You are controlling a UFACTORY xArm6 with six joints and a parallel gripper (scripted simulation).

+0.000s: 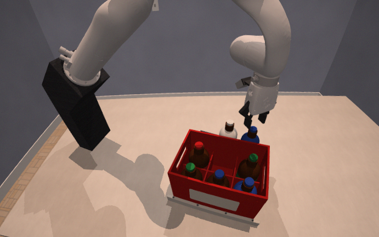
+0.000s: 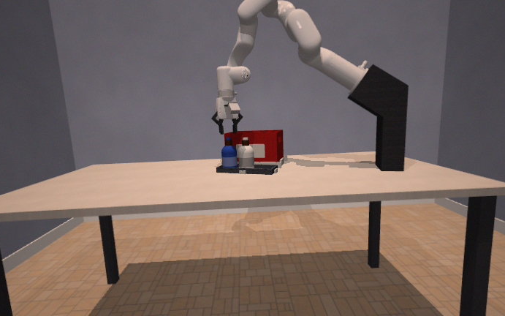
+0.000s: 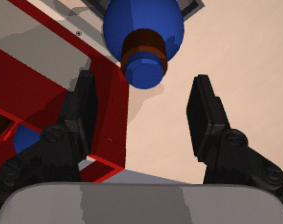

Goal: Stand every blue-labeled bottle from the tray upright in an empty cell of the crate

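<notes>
The white-labeled bottle lies 60 mm behind my hand, 70 mm to the left of it and 110 mm below it. The rest, counted from my hand: crate (180 mm behind, 80 mm to the right, 110 mm below); then dark tray (60 mm behind, 60 mm to the left, 180 mm below).
</notes>
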